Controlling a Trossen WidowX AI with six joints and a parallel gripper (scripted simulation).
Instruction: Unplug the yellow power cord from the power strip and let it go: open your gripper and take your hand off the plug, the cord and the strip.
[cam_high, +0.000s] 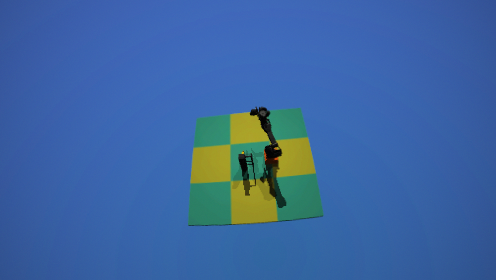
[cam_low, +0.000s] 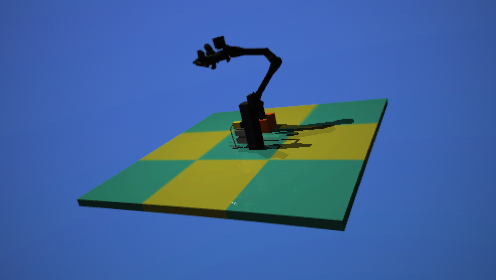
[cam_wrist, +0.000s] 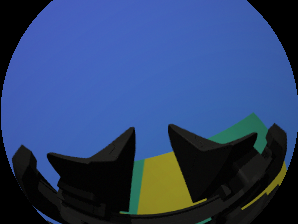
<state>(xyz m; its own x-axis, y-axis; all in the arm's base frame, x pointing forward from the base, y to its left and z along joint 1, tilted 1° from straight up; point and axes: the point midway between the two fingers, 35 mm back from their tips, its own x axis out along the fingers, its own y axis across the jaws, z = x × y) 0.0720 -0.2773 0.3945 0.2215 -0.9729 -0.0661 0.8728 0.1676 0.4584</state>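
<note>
My gripper tip is now 330 mm to the right of the yellow plug, 320 mm above it and 180 mm short of it.
</note>
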